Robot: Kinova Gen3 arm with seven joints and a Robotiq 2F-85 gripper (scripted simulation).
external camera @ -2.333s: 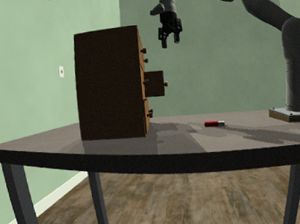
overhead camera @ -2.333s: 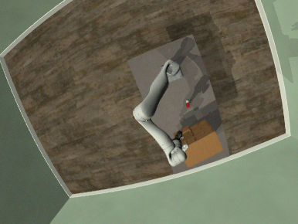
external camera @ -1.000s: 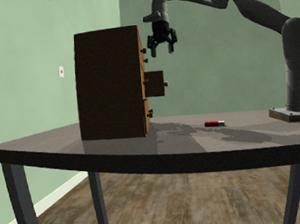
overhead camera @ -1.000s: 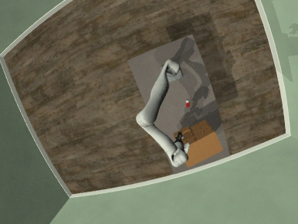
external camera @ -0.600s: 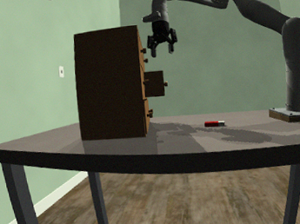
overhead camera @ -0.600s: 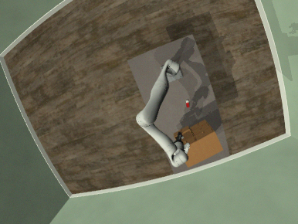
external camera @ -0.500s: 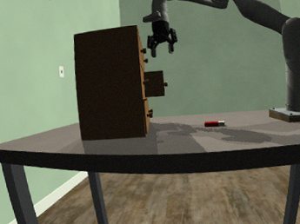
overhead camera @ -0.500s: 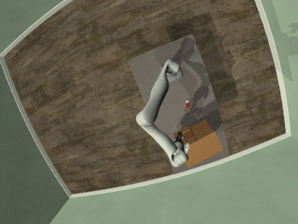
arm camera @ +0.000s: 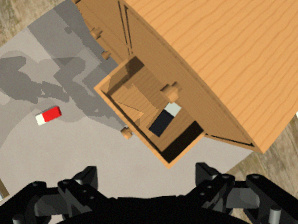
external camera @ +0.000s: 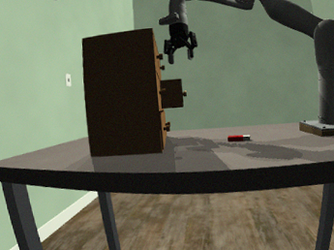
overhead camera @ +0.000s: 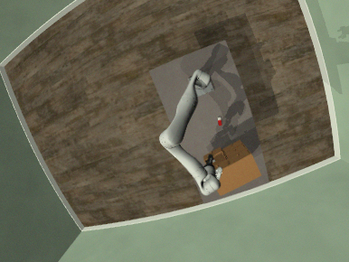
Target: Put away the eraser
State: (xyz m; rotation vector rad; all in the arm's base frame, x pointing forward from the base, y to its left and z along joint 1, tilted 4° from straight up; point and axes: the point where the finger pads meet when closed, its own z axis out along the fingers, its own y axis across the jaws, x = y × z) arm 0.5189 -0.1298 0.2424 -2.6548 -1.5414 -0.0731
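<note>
Now: the red eraser 18 cm behind my hand, 17 cm to the left of it and 28 cm below it. Round my hand: dark eraser (6 cm ahead, 3 cm to the left, 17 cm below).
</note>
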